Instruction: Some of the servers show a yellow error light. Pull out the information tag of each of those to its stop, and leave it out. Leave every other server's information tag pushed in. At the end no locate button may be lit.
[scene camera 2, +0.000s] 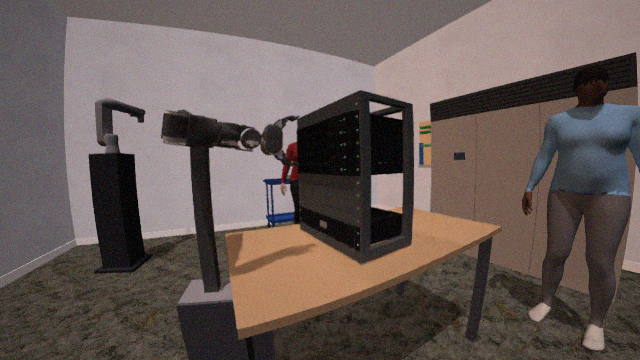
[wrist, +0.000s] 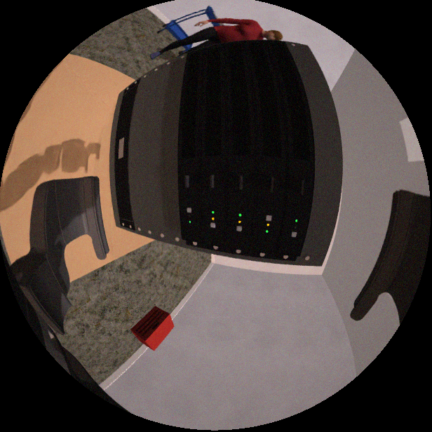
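Note:
Several black servers (scene camera 2: 325, 145) (wrist: 245, 110) fill the upper part of the rack (scene camera 2: 365, 200) (wrist: 327, 150). In the wrist view they show as upright columns. Yellow lights show on three neighbouring servers: the left one (wrist: 213, 218), the middle one (wrist: 239, 221) and the right one (wrist: 268, 225). The outermost servers on both sides show green lights without yellow. The pale square buttons look unlit. Small dark upright bars (wrist: 212, 181) (wrist: 241, 182) (wrist: 272, 184), possibly the information tags, show above the lights; how far they stand out is unclear. My gripper (scene camera 2: 294, 141) (wrist: 202, 242) is open and empty, in front of the rack's face.
The rack stands on a wooden table (scene camera 2: 280, 295) (wrist: 75, 100). A blue cart (scene camera 2: 280, 218) (wrist: 178, 35) and a person in red (scene camera 2: 293, 155) (wrist: 235, 33) are behind the rack. A person in light blue (scene camera 2: 592, 150) stands at the right. A red box (wrist: 159, 332) shows on the floor.

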